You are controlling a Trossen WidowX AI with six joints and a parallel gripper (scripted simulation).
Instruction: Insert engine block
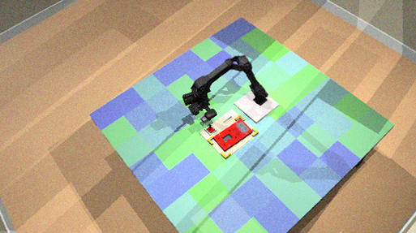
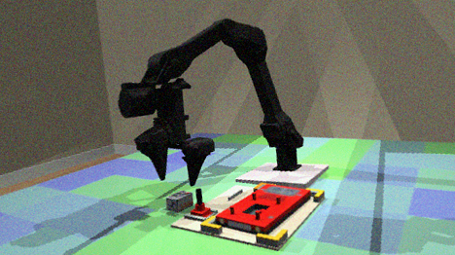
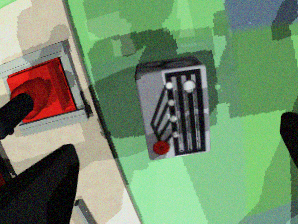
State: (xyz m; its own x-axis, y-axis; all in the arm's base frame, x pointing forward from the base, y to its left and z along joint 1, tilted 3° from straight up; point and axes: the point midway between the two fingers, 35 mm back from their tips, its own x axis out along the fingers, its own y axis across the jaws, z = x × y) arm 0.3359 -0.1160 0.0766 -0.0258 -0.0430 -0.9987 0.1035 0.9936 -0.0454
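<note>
My gripper tip is now 50 mm above the grey engine block.
</note>
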